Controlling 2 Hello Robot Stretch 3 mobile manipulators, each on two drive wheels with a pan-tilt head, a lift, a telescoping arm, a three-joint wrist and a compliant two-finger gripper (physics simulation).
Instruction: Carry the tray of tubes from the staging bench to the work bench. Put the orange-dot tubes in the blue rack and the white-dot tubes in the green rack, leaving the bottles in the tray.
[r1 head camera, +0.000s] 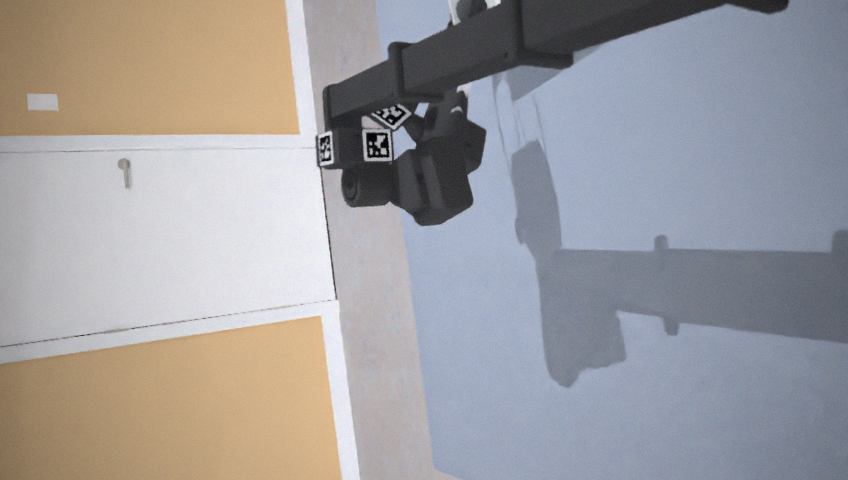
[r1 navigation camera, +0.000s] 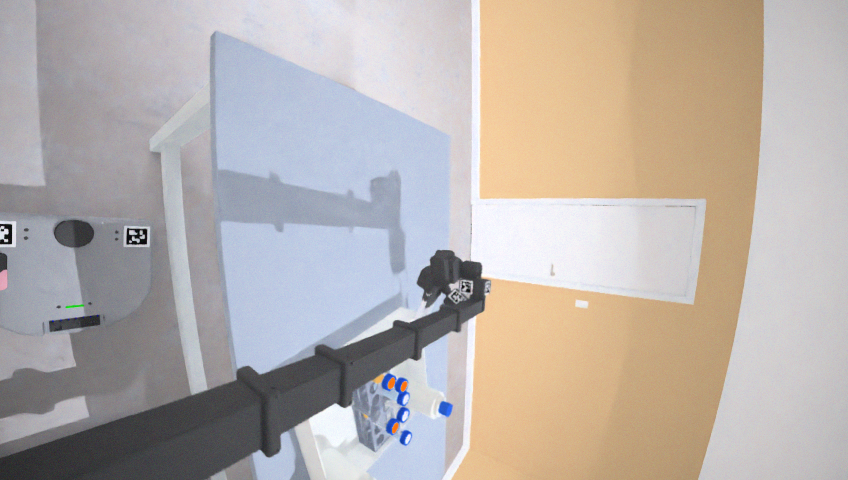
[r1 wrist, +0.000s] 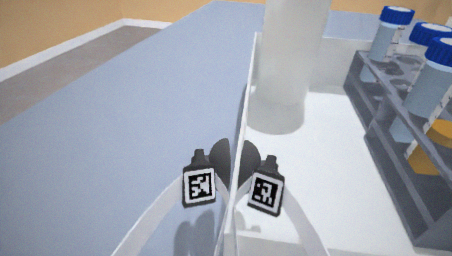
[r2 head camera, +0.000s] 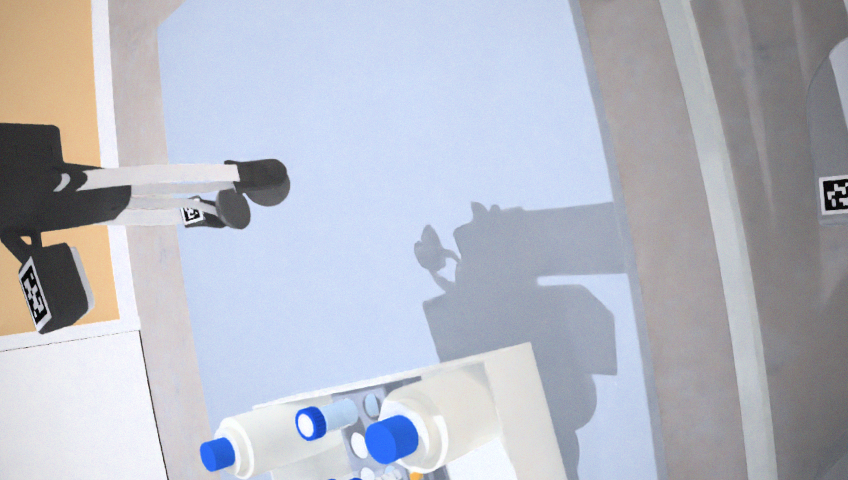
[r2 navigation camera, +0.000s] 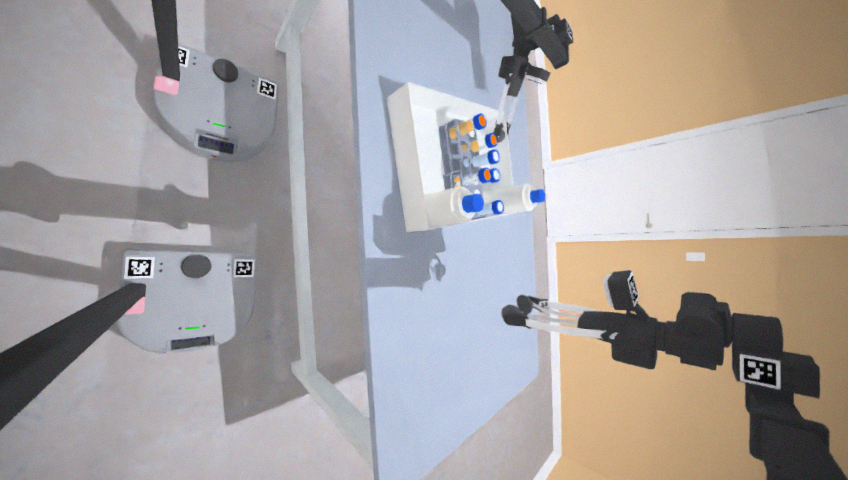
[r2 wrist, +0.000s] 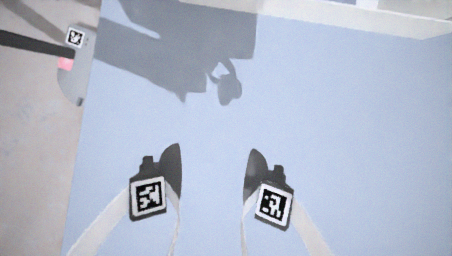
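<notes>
The white tray (r1 navigation camera: 315, 455) (r1 wrist: 330, 195) (r2 head camera: 523, 389) (r2 navigation camera: 403, 160) (r2 wrist: 350, 19) stands on a blue-topped bench. It holds a grey rack (r1 wrist: 356, 80), orange-dot tubes (r2 navigation camera: 479, 121) (r1 navigation camera: 393, 427), white-dot tubes (r2 navigation camera: 493, 156) (r2 head camera: 310, 423) and two bottles (r2 navigation camera: 446, 203) (r2 head camera: 470, 404). The r1 gripper (r1 wrist: 235, 160) (r2 navigation camera: 501, 130) is shut on one tray wall, with a fingertip on each side. The r2 gripper (r2 head camera: 252, 193) (r2 navigation camera: 518, 308) (r2 wrist: 212, 172) is open and empty above the bench, apart from the tray. The blue and green racks do not show.
The bench top (r2 navigation camera: 452, 380) (r1 head camera: 654, 178) extends past the tray on both sides. Two robot bases (r2 navigation camera: 238, 113) (r2 navigation camera: 205, 297) are on the floor along one long side. The r1 arm (r1 navigation camera: 297, 380) reaches over the tray. A white door (r2 navigation camera: 684, 178) is in the wall behind.
</notes>
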